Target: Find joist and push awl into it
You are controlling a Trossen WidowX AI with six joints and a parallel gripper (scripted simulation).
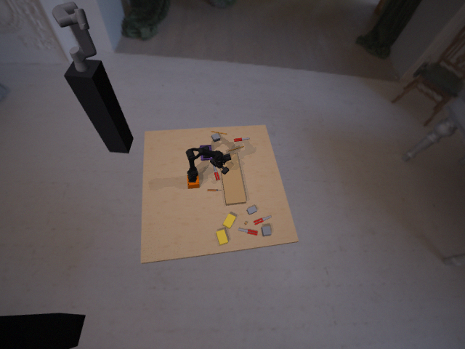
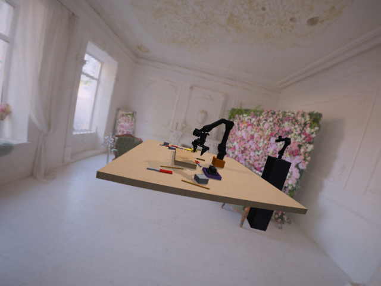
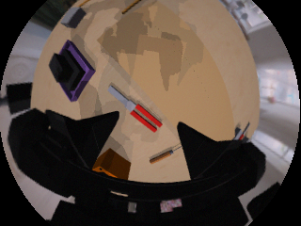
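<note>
Right now my gripper tip is 2 cm past the awl, 17 cm to the left of it and 8 cm above it. Round my gripper tip: stud finder 14 cm behind, 21 cm to the left, 4 cm below; then purple tray 14 cm behind, 23 cm to the left, 7 cm below.
</note>
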